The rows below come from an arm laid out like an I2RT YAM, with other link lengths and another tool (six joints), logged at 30 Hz.
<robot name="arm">
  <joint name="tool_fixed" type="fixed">
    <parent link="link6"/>
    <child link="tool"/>
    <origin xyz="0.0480 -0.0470 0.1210" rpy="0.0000 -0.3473 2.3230"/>
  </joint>
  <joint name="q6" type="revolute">
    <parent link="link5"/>
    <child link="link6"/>
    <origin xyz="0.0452 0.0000 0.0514" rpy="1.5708 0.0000 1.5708"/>
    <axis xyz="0 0 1"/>
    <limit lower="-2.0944" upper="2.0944"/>
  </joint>
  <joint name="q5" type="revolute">
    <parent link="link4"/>
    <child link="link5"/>
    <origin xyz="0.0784 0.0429 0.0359" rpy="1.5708 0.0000 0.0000"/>
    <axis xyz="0 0 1"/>
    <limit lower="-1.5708" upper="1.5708"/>
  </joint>
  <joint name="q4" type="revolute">
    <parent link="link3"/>
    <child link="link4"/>
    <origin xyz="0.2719 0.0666 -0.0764"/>
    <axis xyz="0 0 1"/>
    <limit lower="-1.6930" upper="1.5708"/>
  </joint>
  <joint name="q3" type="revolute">
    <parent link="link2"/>
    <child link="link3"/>
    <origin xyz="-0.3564 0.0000 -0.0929" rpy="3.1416 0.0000 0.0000"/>
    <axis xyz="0 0 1"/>
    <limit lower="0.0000" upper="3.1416"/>
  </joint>
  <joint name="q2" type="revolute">
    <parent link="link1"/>
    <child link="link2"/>
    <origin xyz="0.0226 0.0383 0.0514" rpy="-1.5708 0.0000 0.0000"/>
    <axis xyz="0 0 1"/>
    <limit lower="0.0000" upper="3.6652"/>
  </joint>
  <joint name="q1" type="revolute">
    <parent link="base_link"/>
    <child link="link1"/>
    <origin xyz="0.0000 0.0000 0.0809"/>
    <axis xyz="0 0 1"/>
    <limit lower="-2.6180" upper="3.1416"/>
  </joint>
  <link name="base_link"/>
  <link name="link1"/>
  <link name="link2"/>
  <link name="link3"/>
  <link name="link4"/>
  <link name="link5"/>
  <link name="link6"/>
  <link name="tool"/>
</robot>
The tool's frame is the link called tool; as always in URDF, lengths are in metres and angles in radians.
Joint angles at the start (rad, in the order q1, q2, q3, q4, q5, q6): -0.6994 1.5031 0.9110 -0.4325 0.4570 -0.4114
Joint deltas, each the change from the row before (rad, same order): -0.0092 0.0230 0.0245 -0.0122 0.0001 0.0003; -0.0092 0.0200 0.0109 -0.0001 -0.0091 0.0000; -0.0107 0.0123 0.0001 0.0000 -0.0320 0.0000; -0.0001 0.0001 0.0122 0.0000 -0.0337 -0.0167; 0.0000 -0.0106 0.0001 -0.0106 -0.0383 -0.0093; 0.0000 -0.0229 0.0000 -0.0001 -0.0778 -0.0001; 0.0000 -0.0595 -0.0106 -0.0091 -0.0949 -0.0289; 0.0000 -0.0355 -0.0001 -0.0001 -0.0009 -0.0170
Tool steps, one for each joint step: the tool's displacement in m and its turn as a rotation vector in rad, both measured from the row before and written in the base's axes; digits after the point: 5 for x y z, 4 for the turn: 0.00174 -0.00662 -0.00082 0.0069 0.0080 -0.0095; 0.00142 -0.00478 -0.00433 0.0120 0.0018 -0.0046; 0.00103 -0.00110 -0.00757 0.0289 -0.0092 0.0052; 0.00776 0.00079 0.00236 0.0124 -0.0186 0.0300; 0.00347 0.00518 0.00000 0.0236 -0.0168 0.0268; 0.00838 0.00832 0.00468 0.0347 -0.0614 0.0399; 0.00619 0.01687 0.01372 0.0260 -0.0681 0.0749; -0.00201 0.00342 0.01445 -0.0282 -0.0183 0.0143
